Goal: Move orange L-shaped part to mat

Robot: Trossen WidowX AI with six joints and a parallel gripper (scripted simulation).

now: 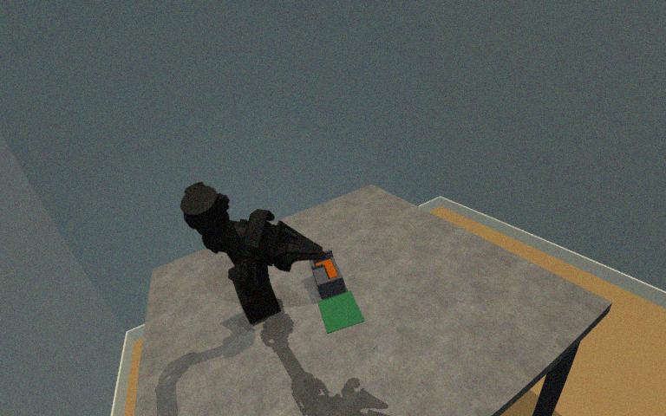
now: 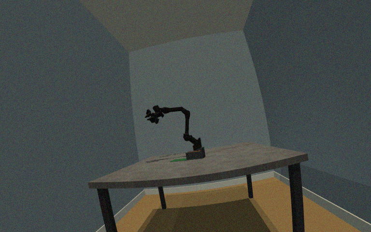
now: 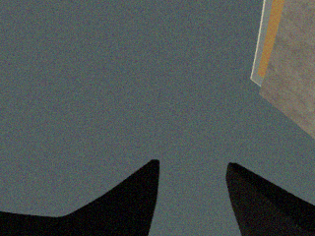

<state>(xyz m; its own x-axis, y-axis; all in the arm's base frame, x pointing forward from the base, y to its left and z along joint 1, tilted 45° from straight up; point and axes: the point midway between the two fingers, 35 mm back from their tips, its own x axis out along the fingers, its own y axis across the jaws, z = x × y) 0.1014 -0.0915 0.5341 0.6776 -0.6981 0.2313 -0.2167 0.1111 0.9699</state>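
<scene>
My gripper tip is now 160 mm short of the orange part, 450 mm to the right of it and 390 mm above it. From my gripper tip the other things lie so: green mat (110 mm ahead, 290 mm to the left, 460 mm below).
</scene>
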